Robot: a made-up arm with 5 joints.
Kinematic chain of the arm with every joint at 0, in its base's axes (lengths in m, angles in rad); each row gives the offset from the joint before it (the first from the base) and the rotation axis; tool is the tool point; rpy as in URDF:
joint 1: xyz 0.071 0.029 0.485 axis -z
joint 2: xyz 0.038 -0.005 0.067 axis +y
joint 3: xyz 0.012 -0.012 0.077 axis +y
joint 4: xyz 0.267 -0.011 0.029 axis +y
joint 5: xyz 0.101 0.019 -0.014 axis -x
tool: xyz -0.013 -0.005 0.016 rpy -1.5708 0 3.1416
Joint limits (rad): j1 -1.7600..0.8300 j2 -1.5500..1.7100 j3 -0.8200..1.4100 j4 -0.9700..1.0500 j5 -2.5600..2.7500
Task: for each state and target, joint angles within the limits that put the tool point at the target. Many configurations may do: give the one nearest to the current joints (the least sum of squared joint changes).
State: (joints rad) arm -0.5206 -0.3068 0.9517 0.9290 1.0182
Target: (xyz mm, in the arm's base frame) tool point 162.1 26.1 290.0
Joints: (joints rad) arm 0.0371 0.1481 1.2612 0.6525 0.9039
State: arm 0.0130 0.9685 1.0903 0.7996 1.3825
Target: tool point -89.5 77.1 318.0
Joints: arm 0.2596 1.7100 0.7905 0.2524 1.3242
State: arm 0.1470 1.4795 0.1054 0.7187 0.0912
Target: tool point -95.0 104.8 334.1
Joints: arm 0.4952 1.7100 0.8796 0.2247 0.1111
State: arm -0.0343 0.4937 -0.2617 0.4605 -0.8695
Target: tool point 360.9 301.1 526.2
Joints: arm -0.8155 0.3589 -0.1650 0.6462 -0.8854
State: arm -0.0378 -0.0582 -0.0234 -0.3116 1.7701
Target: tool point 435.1 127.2 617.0
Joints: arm -0.2430 -0.3749 0.4661 -0.0576 1.7939
